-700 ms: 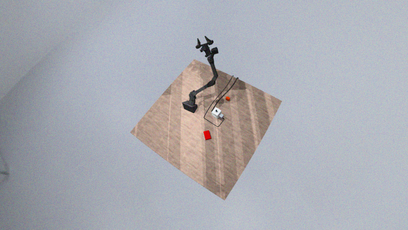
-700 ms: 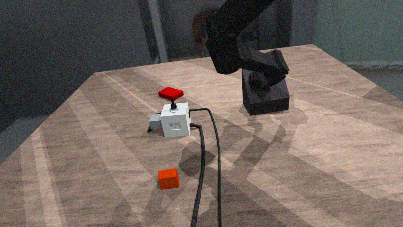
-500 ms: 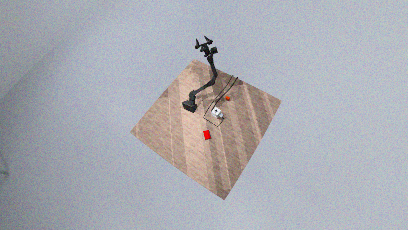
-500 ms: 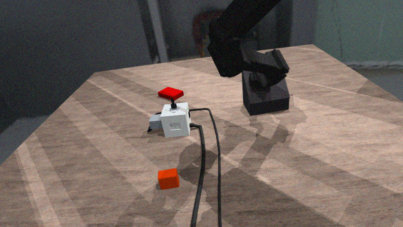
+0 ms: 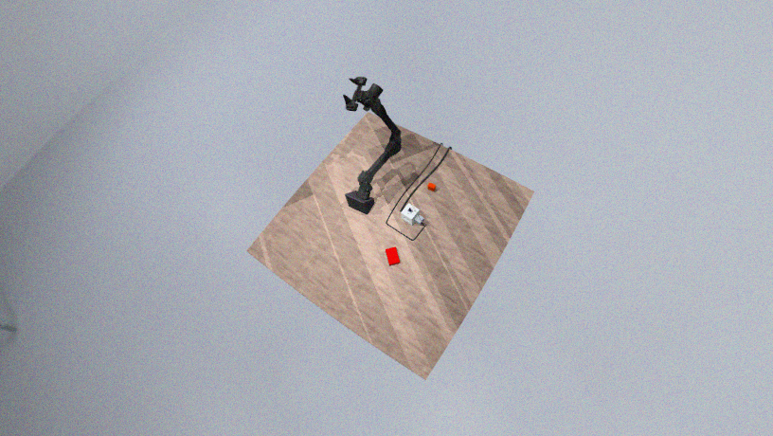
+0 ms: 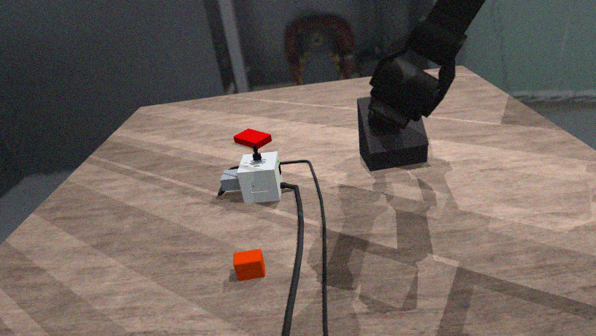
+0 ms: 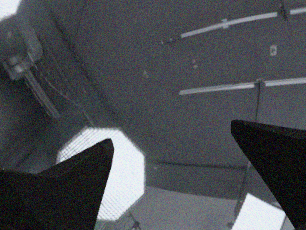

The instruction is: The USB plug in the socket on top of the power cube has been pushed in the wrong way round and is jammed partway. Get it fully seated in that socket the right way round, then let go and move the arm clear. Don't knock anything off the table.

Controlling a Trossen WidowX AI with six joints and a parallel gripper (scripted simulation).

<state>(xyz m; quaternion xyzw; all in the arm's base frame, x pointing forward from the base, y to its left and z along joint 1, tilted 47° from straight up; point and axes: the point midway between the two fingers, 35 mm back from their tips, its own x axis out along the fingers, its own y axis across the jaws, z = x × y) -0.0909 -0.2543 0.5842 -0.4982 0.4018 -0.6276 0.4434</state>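
The black USB plug lies 61 cm below my gripper tip, 44 cm ahead of it and 15 cm to the right of it. The rest, counted from my gripper tip: red flat block: 69 cm below, 50 cm ahead, 41 cm to the right; orange block: 68 cm below, 45 cm ahead, 9 cm to the left.
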